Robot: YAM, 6 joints.
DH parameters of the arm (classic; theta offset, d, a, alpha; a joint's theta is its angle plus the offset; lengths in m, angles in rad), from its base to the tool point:
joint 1: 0 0.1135 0.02 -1.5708
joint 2: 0 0 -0.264 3.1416
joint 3: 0.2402 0 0.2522 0
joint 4: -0.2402 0 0.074 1.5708
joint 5: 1.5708 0 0 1.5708
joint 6: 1.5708 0.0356 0 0
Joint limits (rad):
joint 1: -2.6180..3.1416
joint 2: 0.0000..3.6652
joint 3: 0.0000..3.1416
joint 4: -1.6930..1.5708
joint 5: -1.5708..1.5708
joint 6: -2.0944..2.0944
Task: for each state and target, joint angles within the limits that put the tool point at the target. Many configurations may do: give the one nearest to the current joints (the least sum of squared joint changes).
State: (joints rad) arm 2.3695 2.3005 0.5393 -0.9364 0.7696 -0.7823
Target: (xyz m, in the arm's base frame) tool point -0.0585 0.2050 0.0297
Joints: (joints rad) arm 1.9732 2.1629 0.7918 -0.9021 0.8375 -0.7823
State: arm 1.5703 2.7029 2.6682 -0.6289 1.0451 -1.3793
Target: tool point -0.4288 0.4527 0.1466
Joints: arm 2.3695 2.9700 2.8293 -0.2422 0.7868 -1.3793
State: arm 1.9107 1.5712 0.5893 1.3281 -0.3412 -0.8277
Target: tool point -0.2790 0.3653 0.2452
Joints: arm 2.1993 2.0726 1.2560 1.1736 -0.3110 -0.8277
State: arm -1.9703 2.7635 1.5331 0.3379 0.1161 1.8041
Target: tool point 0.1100 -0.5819 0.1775
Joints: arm -1.3796 2.5637 2.0373 0.4438 0.0731 1.8041
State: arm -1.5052 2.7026 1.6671 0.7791 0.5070 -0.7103
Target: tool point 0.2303 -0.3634 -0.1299
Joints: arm -0.9677 2.8751 1.3849 0.7191 0.4798 -0.7103
